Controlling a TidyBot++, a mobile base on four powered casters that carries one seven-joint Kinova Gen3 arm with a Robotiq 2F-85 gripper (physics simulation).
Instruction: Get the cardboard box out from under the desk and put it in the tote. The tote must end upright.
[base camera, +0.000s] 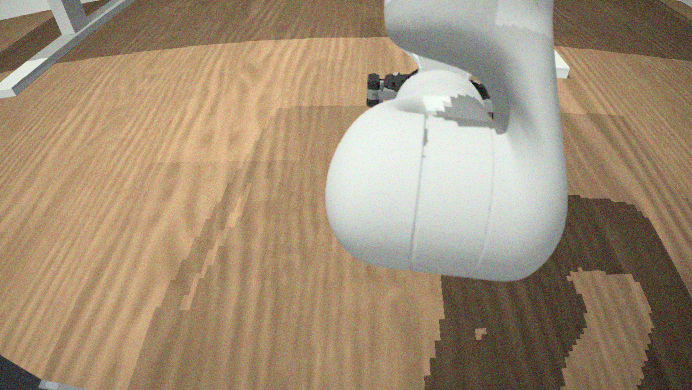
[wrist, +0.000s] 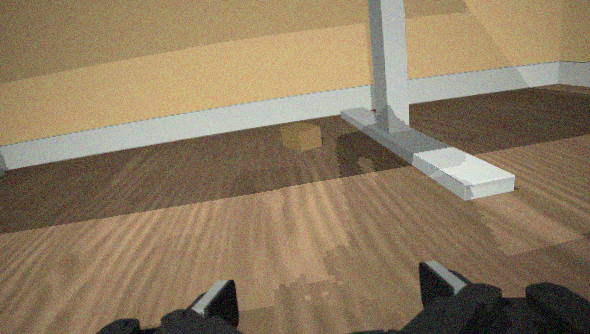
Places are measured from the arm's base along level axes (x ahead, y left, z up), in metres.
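Pixels of known places: gripper, fingertip midpoint: (wrist: 327, 292).
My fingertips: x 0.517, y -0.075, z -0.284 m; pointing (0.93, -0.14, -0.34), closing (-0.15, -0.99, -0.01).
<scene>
For each thing: its top centre in the pictures, then the offset to it from my fingertips. "spot": a spot on its surface instead.
- small cardboard box at its top centre: (wrist: 299, 126) 0.671 m ahead, 0.069 m right, 0.063 m down
- desk leg at a spot on its surface: (wrist: 392, 65) spot: 0.559 m ahead, 0.270 m right, 0.060 m up
- white foot end at a spot on its surface: (base camera: 562, 66) spot: 0.253 m ahead, 0.301 m right, 0.088 m down
The small cardboard box (wrist: 300, 137) sits on the shaded floor near the wall in the wrist view, left of the desk leg (wrist: 392, 65). It does not show in the base camera view, where the arm covers the middle. My gripper (wrist: 327, 292) is open, its two fingers wide apart at the bottom of the wrist view. The box is well ahead of the fingers and apart from them. In the base camera view the gripper is mostly hidden behind the arm's white wrist. The tote does not show in either view.
The desk foot (wrist: 465, 170) runs along the floor right of the box in the wrist view. In the base camera view another desk foot (base camera: 47, 57) lies at the upper left, and a white foot end (base camera: 562, 66) shows right of the arm. A white baseboard (wrist: 200, 125) runs behind the box.
</scene>
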